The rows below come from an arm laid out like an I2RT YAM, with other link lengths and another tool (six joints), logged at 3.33 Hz.
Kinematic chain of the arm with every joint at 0, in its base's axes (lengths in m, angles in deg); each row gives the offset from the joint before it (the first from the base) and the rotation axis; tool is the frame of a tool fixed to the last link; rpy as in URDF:
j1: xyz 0 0 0.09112 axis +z
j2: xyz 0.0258 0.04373 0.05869 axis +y
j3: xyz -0.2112 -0.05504 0 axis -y
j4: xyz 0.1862 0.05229 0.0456 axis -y
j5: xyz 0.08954 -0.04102 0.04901 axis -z
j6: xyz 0.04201 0 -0.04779 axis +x
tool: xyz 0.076 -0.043 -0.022 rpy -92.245 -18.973 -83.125
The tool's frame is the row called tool.
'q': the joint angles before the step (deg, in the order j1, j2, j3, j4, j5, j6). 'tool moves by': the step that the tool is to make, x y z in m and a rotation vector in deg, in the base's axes. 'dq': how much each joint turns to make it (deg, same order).
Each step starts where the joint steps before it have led.
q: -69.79 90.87 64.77 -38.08 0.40 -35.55
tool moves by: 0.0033 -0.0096 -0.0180 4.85 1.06 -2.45
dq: 0.16 8.19 5.99 -2.74 0.40 2.66
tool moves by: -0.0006 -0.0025 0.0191 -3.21 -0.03 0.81
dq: -0.02 -3.09 0.64 -0.69 0.69 -1.19
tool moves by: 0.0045 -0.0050 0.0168 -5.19 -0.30 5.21
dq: -0.05 -4.10 -2.38 3.35 -0.98 -5.39
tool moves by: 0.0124 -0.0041 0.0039 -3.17 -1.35 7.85
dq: 0.01 -2.00 -2.93 4.20 -4.14 -6.66
